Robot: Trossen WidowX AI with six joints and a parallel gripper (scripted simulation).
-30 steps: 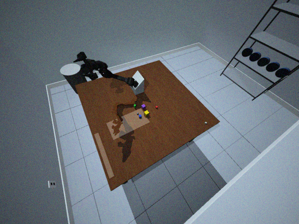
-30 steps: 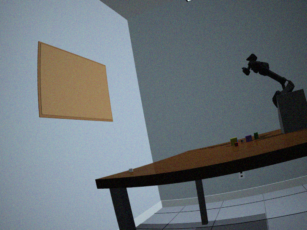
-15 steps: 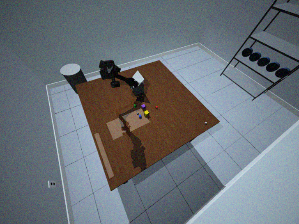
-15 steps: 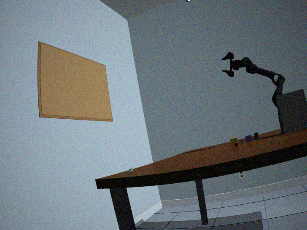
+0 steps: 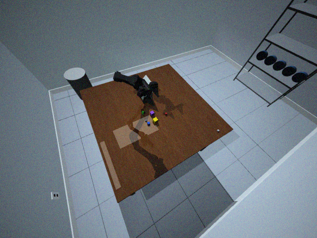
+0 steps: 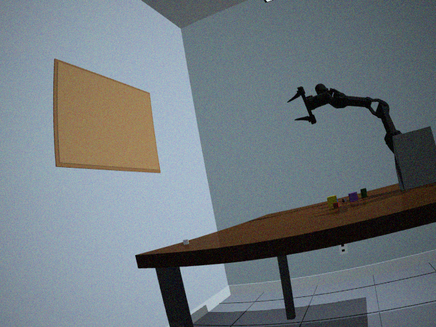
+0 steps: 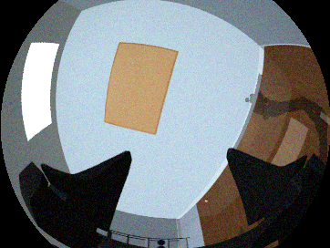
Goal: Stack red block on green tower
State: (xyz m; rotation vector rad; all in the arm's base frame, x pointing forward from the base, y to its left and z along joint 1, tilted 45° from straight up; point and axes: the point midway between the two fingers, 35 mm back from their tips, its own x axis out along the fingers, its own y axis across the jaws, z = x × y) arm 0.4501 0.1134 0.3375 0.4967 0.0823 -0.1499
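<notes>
Now: gripper tip 470 mm above the red block, 240 mm to the right of it and 120 mm past it. Round my gripper tip: yellow block (460 mm below, 100 mm behind, 80 mm to the left); purple block (460 mm below, 200 mm behind, 100 mm to the left); small blue block (460 mm below, 110 mm behind).
</notes>
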